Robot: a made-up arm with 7 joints.
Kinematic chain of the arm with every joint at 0, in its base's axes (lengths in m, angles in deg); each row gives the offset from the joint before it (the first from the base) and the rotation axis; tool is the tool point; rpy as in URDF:
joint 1: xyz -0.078 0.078 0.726 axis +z
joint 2: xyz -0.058 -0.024 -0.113 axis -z
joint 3: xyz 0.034 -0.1 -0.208 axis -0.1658 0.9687 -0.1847
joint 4: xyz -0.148 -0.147 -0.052 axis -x
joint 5: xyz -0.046 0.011 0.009 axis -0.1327 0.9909 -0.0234
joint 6: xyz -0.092 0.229 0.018 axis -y
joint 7: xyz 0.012 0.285 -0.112 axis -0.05 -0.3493 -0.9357
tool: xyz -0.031 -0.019 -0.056 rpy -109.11 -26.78 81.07
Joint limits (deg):
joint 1: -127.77..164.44
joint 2: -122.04..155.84
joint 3: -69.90..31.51
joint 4: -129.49..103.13
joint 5: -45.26..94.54
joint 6: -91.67..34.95
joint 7: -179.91..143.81
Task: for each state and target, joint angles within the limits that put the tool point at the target. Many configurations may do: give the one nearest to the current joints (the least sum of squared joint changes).
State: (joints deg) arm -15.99 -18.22 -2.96 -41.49 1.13 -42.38 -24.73
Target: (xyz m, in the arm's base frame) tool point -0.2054 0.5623 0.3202
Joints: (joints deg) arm -50.00 1.31 -16.17 -15.05 0.63 -50.63 -18.28
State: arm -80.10 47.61 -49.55 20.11 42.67 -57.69 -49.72
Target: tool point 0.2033 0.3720 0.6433
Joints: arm -77.84 45.82 -8.74 -24.44 57.47 -72.58 -47.02
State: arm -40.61 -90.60 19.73 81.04 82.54 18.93 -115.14
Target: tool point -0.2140 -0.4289 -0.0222
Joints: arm -40.72 -85.78 11.03 91.53 81.03 17.93 -116.30
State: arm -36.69 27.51 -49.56 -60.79 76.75 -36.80 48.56
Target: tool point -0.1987 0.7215 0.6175
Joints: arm -63.53 47.40 -31.74 -72.93 76.77 -41.49 50.31
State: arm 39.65 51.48 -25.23 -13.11 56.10 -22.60 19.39
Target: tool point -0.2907 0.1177 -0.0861
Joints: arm 62.26 37.03 -35.40 28.29 45.07 -6.88 16.68
